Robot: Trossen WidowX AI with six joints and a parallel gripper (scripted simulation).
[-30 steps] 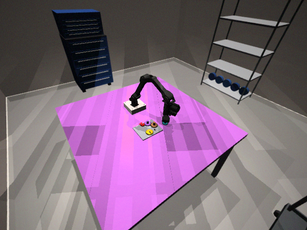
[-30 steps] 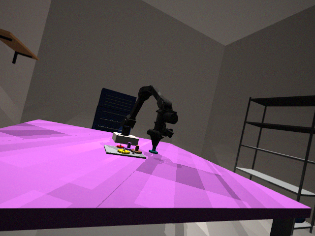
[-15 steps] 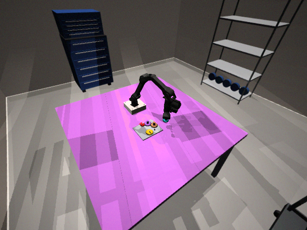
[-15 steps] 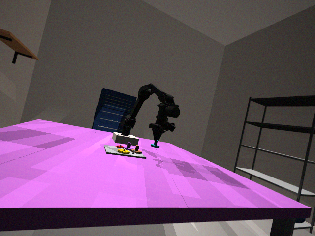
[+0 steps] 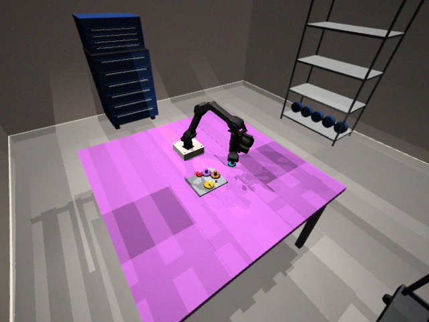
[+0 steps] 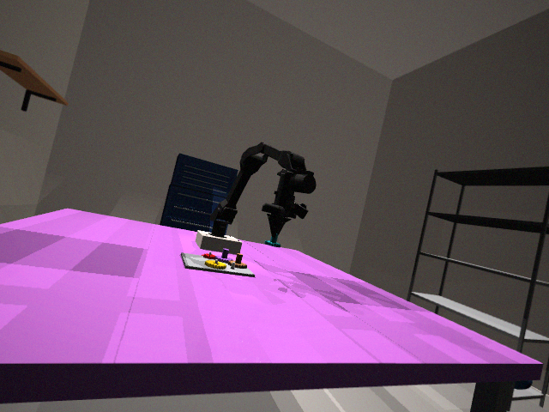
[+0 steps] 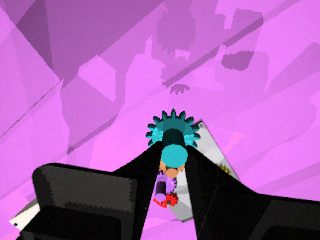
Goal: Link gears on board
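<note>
Right now my gripper tip is 7 cm past the brown gear, 7 cm to the left of it and 11 cm above it. The rest, counted from my gripper tip: yellow gear (4 cm behind, 16 cm to the right, 11 cm below); purple gear (13 cm behind, 10 cm to the right, 11 cm below); cyan gear (1 cm below).
</note>
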